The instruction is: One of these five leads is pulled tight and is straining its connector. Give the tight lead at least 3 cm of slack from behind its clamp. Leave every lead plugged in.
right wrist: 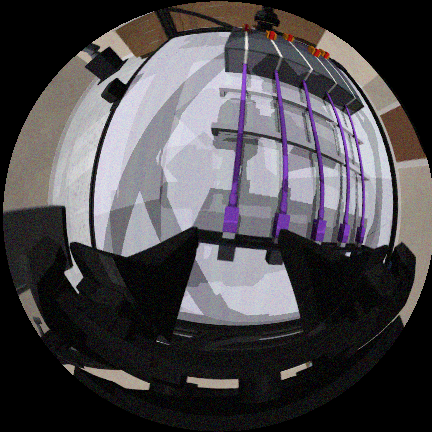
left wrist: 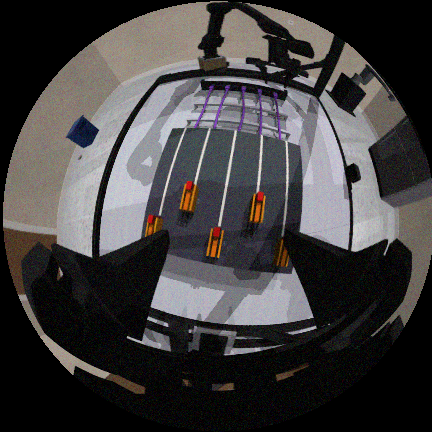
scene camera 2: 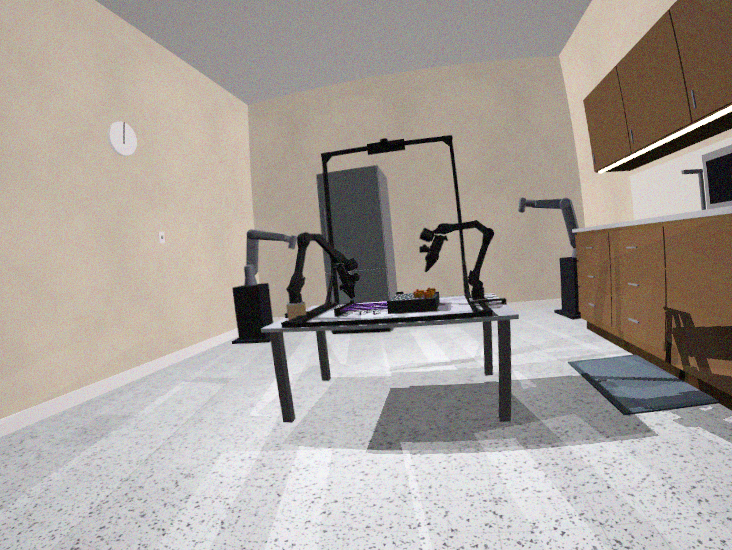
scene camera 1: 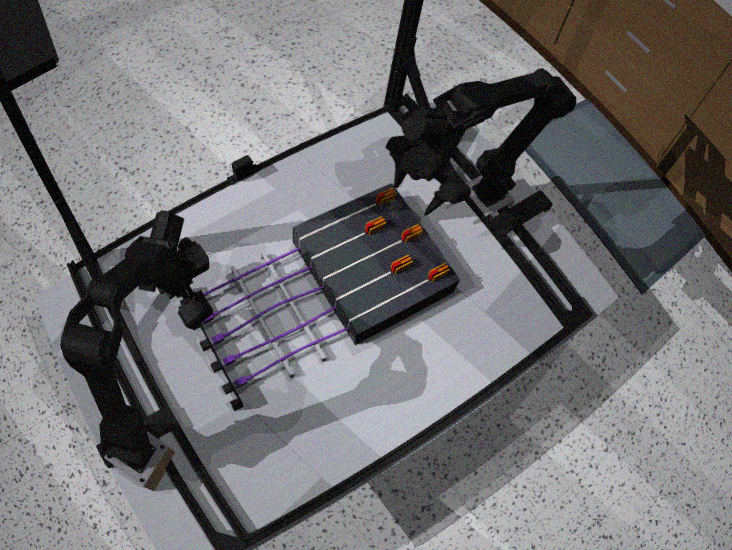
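Pixels of known places: left gripper, fingertip midpoint: (left wrist: 228, 235) (scene camera 2: 426, 271) (scene camera 1: 410, 201); right gripper, fingertip midpoint: (right wrist: 239, 234) (left wrist: 275, 85) (scene camera 2: 353, 297) (scene camera 1: 193, 292); left arm's base, link origin: (left wrist: 212, 342) (scene camera 2: 478, 298) (scene camera 1: 488, 192); right arm's base, link origin: (left wrist: 210, 56) (scene camera 2: 295, 302) (scene camera 1: 135, 452).
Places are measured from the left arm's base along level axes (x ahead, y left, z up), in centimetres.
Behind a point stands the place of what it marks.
Note:
Five purple leads run side by side from plugs in a black connector strip (scene camera 1: 238, 397) @[y 14.2, x 75.3, z 2.0 cm] (left wrist: 251, 89) @[y -2.3, x 74.3, z -0.7 cm] to a dark block (scene camera 1: 337, 259) @[y -0.8, x 42.9, z 4.2 cm] (left wrist: 250, 165) @[y -1.9, x 39.7, z 4.2 cm]. In the right wrist view the leftmost lead (right wrist: 239, 150) @[y -9.6, x 65.4, z 0.3 cm] looks nearly straight; the middle lead (right wrist: 321, 175) @[y 0.4, x 66.4, z 0.2 cm] bends slightly. I cannot tell surely which is tight. White lines cross the block to orange clamps with red tips, such as one (scene camera 1: 401, 263) @[y 7.5, x 32.7, z 6.5 cm] and another (left wrist: 215, 243) @[y 2.1, x 26.0, z 6.6 cm]. My left gripper (left wrist: 228, 235) @[y 0.5, x 27.6, z 17.1 cm] (scene camera 1: 412, 198) @[y 0.5, x 27.6, z 17.1 cm] is open and empty above the block's clamp end. My right gripper (right wrist: 239, 234) @[y -9.4, x 72.9, z 4.3 cm] is open above the strip, near the two leftmost plugs.
Two pale cross rails (scene camera 1: 322, 351) @[y 13.8, x 55.3, z -0.3 cm] (right wrist: 255, 134) @[y -7.8, x 62.7, z -0.8 cm] lie beneath the leads. A black frame (scene camera 1: 378, 447) edges the table. An upright post (scene camera 1: 404, 53) @[y -32.8, x 6.2, z 21.8 cm] stands behind the left arm. The right arm reaches over the strip's far end in scene camera 1 and hides part of it.

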